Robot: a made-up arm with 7 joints.
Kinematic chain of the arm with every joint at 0, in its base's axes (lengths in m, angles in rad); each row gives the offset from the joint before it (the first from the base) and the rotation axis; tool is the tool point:
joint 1: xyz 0 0.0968 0 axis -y
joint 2: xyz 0 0.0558 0 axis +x
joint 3: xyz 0 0 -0.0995 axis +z
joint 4: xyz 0 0 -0.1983 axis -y
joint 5: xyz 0 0 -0.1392 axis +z
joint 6: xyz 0 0 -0.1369 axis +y
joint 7: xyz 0 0 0 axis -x
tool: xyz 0 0 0
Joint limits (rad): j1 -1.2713..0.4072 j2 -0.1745..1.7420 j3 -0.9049..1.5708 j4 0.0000..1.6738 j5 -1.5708..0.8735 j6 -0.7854..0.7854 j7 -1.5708..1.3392
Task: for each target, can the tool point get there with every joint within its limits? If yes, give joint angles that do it. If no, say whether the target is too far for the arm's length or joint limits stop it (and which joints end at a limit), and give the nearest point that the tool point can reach.
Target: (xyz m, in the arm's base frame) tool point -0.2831 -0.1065 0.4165
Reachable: no: joint limits stop it (at a limit: joint 1, joint 2, joint 3, joint 4) | nearest point -0.1254 0.3713 0.2906 | short by 0.519 m
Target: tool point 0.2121 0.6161 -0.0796
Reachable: yes | joints -0.0403 1.4879 -0.1492 0.9075 -0.9532 0.3321 0.7296
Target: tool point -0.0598 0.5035 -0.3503
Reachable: yes | joints -0.4768 0.3556 1.0992 1.0313 -1.0118 -0.4953 0.7309
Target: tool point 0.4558 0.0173 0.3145
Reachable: no: joint limits stop it (at a limit: joint 2, joint 4) | nearest point 0.2605 0.3713 0.1798 | short by 0.426 m
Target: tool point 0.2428 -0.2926 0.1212
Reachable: no: joint limits stop it (at a limit: joint 1, joint 2, joint 3, joint 4) | nearest point 0.2460 -0.1069 -0.1420 | short by 0.322 m
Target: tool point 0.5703 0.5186 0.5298
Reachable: no: too far | nearest point 0.2385 0.4734 0.2215 | short by 0.455 m
